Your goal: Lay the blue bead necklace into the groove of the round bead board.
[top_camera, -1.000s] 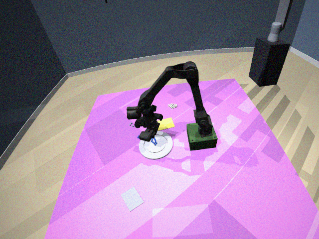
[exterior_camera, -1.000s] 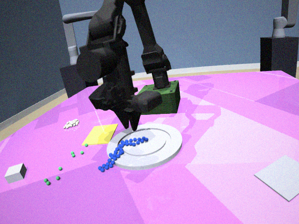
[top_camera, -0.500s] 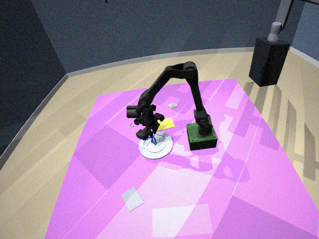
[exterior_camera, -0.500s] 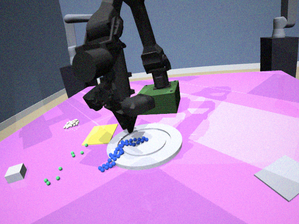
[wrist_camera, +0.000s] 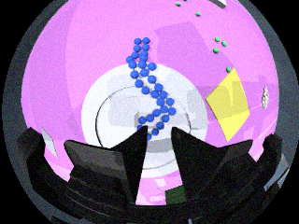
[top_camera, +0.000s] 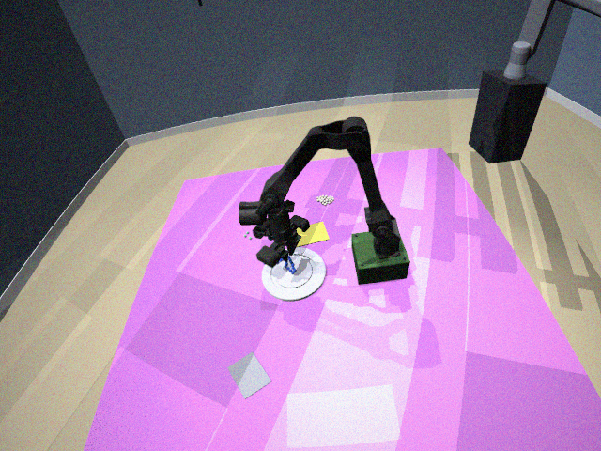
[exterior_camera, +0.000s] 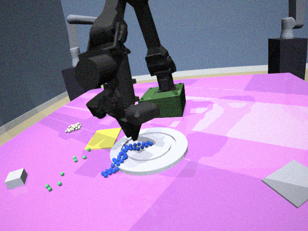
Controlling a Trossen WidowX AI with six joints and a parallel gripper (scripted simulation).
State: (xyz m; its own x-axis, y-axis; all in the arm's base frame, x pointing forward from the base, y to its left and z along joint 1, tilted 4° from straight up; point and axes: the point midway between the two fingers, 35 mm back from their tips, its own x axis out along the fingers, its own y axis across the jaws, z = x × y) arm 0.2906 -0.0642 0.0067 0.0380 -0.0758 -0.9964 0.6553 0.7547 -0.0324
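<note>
My gripper tip is 1 cm past the round white bead board, 4 cm to the right of it and 3 cm above it. Round my gripper tip: yellow sheet (8 cm behind, 12 cm to the right, 4 cm below); grey tile (13 cm ahead, 34 cm to the left, 4 cm below); cube (14 cm ahead, 29 cm to the right, 3 cm below).
</note>
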